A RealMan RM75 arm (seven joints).
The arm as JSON. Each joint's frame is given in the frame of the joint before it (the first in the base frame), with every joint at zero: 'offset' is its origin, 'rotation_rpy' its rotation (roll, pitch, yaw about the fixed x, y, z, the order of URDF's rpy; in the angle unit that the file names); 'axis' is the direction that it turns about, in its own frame. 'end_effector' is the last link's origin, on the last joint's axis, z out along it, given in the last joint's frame.
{
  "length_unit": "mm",
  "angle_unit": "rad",
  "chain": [
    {
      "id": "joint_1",
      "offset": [
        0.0,
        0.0,
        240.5
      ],
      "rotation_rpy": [
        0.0,
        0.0,
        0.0
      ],
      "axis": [
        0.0,
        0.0,
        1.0
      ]
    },
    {
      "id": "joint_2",
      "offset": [
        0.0,
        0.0,
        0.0
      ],
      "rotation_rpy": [
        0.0,
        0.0,
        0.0
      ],
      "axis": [
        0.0,
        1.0,
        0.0
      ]
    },
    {
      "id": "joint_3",
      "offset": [
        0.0,
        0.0,
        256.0
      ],
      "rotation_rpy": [
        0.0,
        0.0,
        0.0
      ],
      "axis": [
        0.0,
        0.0,
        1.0
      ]
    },
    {
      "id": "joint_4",
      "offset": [
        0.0,
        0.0,
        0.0
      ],
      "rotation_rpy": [
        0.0,
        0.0,
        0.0
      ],
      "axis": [
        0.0,
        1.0,
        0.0
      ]
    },
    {
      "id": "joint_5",
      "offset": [
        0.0,
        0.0,
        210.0
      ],
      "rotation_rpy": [
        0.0,
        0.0,
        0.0
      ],
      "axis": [
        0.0,
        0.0,
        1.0
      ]
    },
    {
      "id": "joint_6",
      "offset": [
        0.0,
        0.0,
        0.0
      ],
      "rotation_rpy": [
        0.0,
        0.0,
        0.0
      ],
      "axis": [
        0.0,
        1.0,
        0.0
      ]
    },
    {
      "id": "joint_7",
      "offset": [
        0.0,
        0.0,
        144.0
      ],
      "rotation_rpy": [
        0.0,
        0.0,
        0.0
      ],
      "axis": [
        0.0,
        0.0,
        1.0
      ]
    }
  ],
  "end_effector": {
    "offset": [
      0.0,
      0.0,
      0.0
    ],
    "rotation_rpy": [
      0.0,
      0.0,
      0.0
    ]
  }
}
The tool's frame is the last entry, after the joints.
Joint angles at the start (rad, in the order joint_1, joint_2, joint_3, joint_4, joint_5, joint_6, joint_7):
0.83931 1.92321 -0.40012 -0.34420 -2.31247 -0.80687 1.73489
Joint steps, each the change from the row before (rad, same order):
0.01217 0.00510 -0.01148 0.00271 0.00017 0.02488 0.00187
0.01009 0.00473 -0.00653 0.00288 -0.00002 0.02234 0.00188
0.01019 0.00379 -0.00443 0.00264 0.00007 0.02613 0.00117
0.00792 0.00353 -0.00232 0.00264 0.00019 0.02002 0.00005
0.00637 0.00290 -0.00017 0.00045 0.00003 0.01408 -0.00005
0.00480 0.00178 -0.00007 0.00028 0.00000 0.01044 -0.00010
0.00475 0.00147 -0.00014 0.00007 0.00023 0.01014 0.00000
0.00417 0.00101 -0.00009 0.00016 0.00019 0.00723 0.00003
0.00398 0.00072 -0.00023 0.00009 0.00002 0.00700 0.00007
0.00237 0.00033 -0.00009 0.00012 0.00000 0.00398 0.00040
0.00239 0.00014 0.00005 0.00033 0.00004 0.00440 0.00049
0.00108 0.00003 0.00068 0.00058 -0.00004 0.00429 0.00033
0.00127 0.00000 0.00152 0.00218 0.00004 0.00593 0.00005
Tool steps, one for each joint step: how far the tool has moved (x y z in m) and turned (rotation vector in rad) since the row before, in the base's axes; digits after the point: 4 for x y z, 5 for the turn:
-0.0040 0.0039 -0.0023 0.00562 -0.01463 0.00309
-0.0032 0.0031 -0.0019 0.00705 -0.01015 0.00051
-0.0028 0.0036 -0.0008 0.01217 -0.01175 -0.00106
-0.0022 0.0026 -0.0010 0.00903 -0.00803 -0.00072
-0.0021 0.0021 -0.0004 0.00798 -0.00512 0.00038
-0.0015 0.0017 -0.0001 0.00627 -0.00405 0.00040
-0.0015 0.0017 0.0001 0.00656 -0.00395 0.00050
-0.0015 0.0014 0.0001 0.00465 -0.00272 0.00107
-0.0014 0.0014 0.0002 0.00461 -0.00302 0.00104
-0.0008 0.0008 0.0002 0.00271 -0.00143 0.00044
-0.0007 0.0008 0.0003 0.00312 -0.00144 0.00009
-0.0001 0.0005 0.0003 0.00322 -0.00108 -0.00140
0.0001 0.0004 0.0000 0.00368 -0.00071 -0.00266

